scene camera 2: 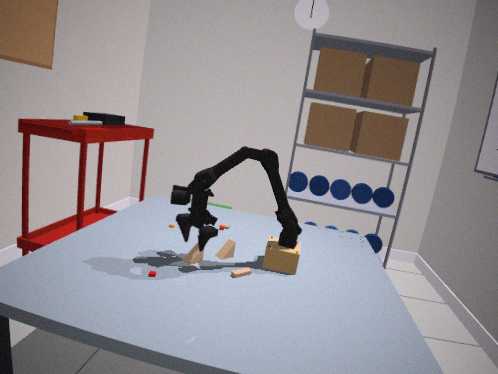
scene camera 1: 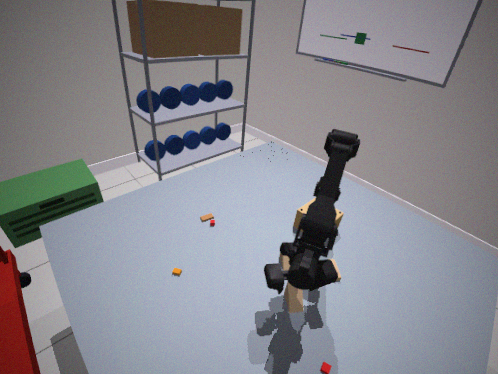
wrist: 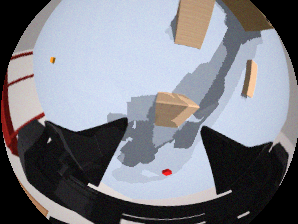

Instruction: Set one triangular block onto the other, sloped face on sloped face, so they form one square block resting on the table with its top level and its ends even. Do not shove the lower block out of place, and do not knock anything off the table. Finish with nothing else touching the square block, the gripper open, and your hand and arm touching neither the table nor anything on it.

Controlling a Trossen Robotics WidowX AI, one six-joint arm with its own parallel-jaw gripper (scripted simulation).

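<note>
Gripper [scene camera 1: 294,291] open, holds nothing. The gripper is also visible in the wrist view [wrist: 165,125] and in scene camera 2 [scene camera 2: 193,246].
</note>
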